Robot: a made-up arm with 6 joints.
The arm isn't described. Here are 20 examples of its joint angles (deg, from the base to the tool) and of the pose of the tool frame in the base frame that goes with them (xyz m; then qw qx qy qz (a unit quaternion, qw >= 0)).
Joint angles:
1: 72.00 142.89 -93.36 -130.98 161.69 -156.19
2: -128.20 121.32 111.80 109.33 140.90 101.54
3: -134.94 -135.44 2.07 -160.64 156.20 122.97
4: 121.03 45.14 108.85 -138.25 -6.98 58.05
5: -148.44 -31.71 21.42 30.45 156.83 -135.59
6: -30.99 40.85 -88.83 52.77 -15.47 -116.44
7: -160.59 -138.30 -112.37 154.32 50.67 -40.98
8: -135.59 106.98 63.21 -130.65 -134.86 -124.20
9: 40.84 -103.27 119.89 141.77 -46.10 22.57
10: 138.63 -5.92 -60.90 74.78 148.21 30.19
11: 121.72 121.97 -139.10 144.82 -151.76 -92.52
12: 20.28 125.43 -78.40 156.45 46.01 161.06
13: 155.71 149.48 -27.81 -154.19 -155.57 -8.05
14: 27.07 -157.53 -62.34 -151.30 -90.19 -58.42
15: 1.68 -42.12 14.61 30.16 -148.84 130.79
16: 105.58 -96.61 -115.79 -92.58 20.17 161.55
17: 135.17 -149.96 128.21 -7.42 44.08 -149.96
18: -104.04 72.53 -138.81 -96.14 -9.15 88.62
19: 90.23 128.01 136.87 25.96 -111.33 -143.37
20: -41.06 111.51 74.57 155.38 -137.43 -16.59
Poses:
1: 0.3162 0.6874 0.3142 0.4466 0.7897 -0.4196 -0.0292
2: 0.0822 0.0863 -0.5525 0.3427 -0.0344 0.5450 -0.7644
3: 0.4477 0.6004 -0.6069 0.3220 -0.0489 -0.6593 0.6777
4: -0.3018 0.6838 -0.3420 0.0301 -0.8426 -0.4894 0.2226
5: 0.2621 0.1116 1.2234 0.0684 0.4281 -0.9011 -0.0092
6: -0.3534 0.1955 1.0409 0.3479 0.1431 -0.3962 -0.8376
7: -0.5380 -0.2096 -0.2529 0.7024 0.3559 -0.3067 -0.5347
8: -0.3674 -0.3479 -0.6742 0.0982 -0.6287 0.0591 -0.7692
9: -0.0952 -0.1610 0.9759 0.1481 0.6541 0.0745 0.7380
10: 0.4652 -0.4567 0.7994 0.2716 -0.5701 -0.4797 0.6092
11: -0.0339 0.1423 0.6216 0.2314 -0.1539 0.8478 0.4516
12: 0.8179 0.2593 0.6192 0.8543 -0.2533 -0.2614 -0.3710
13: -0.7304 0.3416 -0.5968 0.6177 -0.3084 0.5260 -0.4966
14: 0.2835 0.1444 -0.8571 0.2181 -0.4895 -0.7859 0.3087
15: -0.6731 -0.0098 1.0809 0.2832 0.5208 0.7822 -0.1916
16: 0.0648 0.0700 -0.6219 0.4015 -0.4530 0.7132 0.3535
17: 0.3040 -0.3299 0.6669 0.8061 -0.2391 -0.3379 -0.4230
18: 0.0110 0.3992 0.6819 0.0951 -0.5204 -0.4222 -0.7361
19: 0.0081 -0.4206 -0.2578 0.1723 0.7191 0.6462 0.1887
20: 0.1461 -0.2449 -0.7272 0.4739 -0.1383 -0.2625 0.8291
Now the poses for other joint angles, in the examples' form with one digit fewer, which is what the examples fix.
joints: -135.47 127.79 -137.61 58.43 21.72 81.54
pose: -0.052 -0.186 0.770 0.960 -0.010 -0.074 -0.268
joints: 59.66 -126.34 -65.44 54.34 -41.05 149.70
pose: -0.026 -0.053 -0.892 0.271 0.828 0.432 0.232
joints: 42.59 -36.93 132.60 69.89 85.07 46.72
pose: 0.300 0.444 0.467 0.092 0.028 -0.823 -0.560
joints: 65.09 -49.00 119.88 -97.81 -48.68 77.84
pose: 0.240 0.514 0.710 0.635 -0.608 -0.159 0.448
